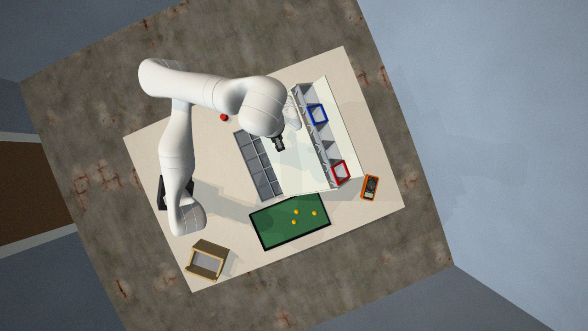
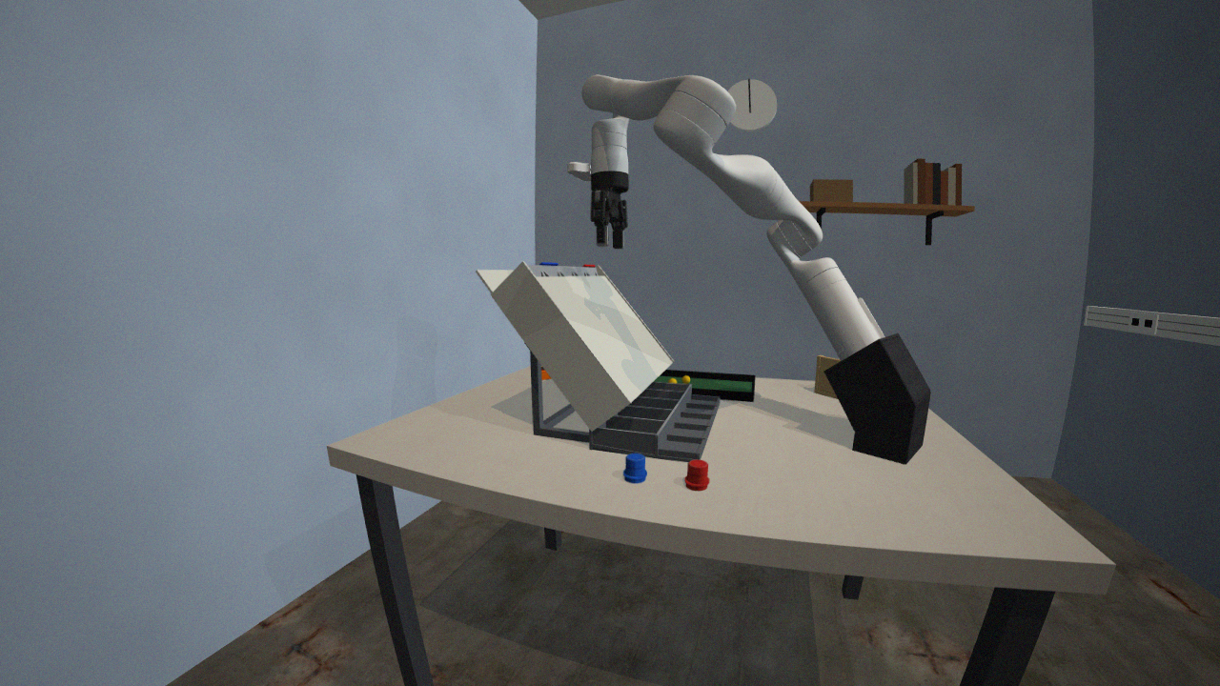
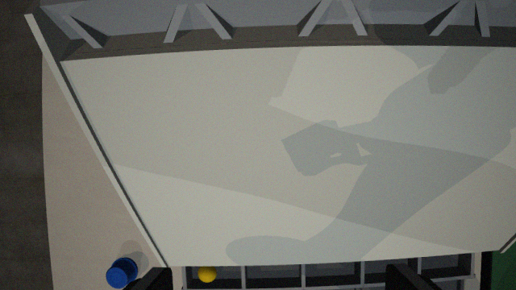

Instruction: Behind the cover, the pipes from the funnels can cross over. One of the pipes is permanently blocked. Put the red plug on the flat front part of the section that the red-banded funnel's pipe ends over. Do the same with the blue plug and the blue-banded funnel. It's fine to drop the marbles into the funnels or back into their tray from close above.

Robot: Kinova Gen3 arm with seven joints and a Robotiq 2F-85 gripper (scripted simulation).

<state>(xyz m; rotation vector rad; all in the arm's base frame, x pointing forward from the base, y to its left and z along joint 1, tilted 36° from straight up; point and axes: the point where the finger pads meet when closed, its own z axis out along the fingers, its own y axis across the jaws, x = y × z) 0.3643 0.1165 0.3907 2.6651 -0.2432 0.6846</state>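
My hand is 380 mm above the green marble tray, 360 mm to the left of it and 210 mm past it. The rest, counted from my hand: orange multimeter 480 mm to the right, 370 mm below, 220 mm ahead; white sloped cover 180 mm below, 70 mm to the right; wooden frame 660 mm behind, 330 mm below, 260 mm to the right.
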